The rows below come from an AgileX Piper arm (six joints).
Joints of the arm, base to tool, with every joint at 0 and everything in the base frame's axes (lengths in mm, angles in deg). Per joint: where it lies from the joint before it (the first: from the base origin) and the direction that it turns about. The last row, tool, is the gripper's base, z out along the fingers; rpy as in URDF.
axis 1: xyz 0 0 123 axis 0 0 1
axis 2: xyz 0 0 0 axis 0 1 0
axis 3: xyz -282.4 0 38.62 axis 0 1 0
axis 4: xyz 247.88 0 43.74 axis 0.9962 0 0.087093
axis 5: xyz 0 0 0 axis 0 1 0
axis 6: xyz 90.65 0 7.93 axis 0.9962 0 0.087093
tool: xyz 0 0 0 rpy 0 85.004 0
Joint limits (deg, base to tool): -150..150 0..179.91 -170..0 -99.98..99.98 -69.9..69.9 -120..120
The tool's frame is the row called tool.
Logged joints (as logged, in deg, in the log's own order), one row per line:
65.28, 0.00, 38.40, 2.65, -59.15, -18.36
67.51, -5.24, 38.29, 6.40, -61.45, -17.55
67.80, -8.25, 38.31, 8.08, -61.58, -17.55
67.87, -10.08, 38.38, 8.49, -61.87, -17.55
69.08, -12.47, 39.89, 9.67, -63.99, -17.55
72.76, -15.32, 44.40, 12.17, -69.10, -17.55
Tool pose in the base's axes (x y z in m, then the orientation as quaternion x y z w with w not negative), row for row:
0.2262, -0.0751, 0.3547, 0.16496, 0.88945, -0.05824, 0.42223
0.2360, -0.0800, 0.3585, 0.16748, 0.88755, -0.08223, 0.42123
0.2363, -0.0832, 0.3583, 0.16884, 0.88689, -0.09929, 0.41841
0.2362, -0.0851, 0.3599, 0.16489, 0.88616, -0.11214, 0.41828
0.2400, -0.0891, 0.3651, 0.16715, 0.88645, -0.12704, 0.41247
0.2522, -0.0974, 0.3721, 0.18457, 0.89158, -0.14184, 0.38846
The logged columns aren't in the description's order. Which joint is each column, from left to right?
Columns, left to right: axis 2, axis 4, axis 5, axis 6, axis 3, axis 1.
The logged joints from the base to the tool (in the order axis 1, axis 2, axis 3, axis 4, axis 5, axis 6), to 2 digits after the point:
-18.36, 65.28, -59.15, 0.00, 38.40, 2.65
-17.55, 67.51, -61.45, -5.24, 38.29, 6.40
-17.55, 67.80, -61.58, -8.25, 38.31, 8.08
-17.55, 67.87, -61.87, -10.08, 38.38, 8.49
-17.55, 69.08, -63.99, -12.47, 39.89, 9.67
-17.55, 72.76, -69.10, -15.32, 44.40, 12.17

